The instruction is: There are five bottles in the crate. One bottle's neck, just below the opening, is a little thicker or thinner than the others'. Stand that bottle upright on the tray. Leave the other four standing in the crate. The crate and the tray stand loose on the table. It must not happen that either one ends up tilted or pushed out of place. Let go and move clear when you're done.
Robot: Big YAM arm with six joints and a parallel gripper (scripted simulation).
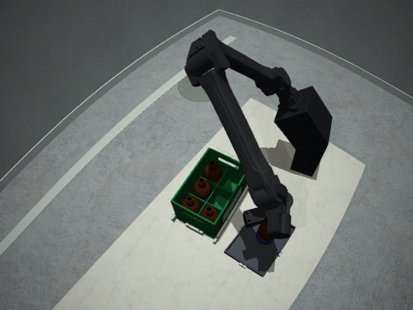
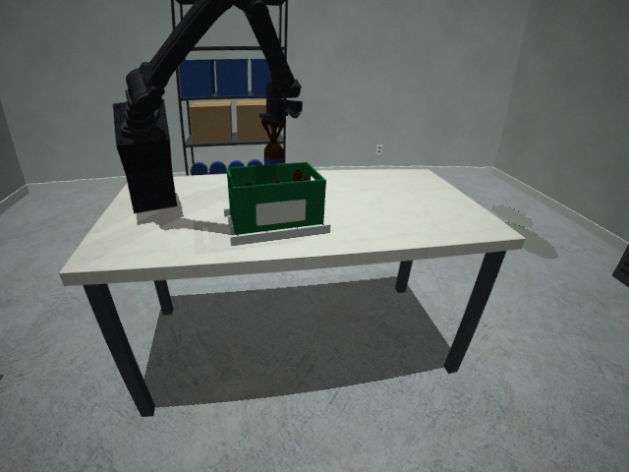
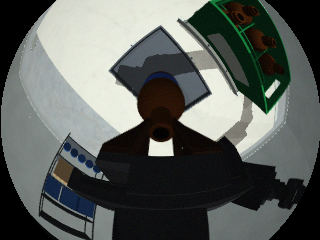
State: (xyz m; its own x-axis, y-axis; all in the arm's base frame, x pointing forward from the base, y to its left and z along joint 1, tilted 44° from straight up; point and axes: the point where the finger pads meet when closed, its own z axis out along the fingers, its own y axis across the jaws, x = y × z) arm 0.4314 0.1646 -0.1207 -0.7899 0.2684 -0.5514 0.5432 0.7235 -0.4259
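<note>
Now: hand 10 mm to the left of the tray and 210 mm above it. Round my hand: crate: 280 mm to the right, 140 mm below.
</note>
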